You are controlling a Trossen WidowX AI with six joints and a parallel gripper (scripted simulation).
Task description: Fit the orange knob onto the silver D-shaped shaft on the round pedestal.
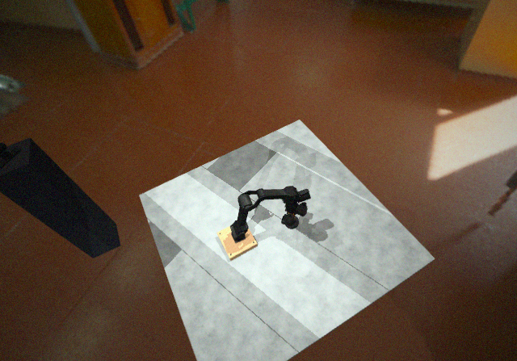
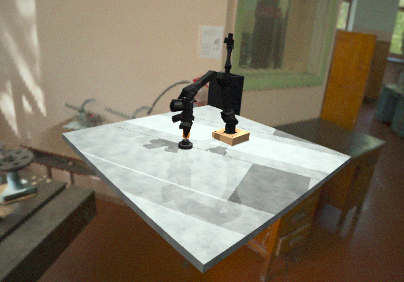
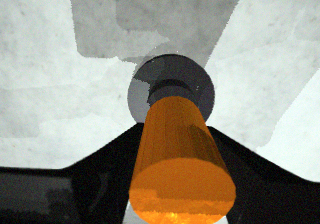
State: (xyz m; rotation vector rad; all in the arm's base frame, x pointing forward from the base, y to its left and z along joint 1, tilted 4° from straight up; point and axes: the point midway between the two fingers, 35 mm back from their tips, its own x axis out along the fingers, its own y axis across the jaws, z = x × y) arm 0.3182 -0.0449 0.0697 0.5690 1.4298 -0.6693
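Right now the orange knob is 30 mm above my gripper tip. Also, from my gripper tip: dark round pedestal (40 mm below).
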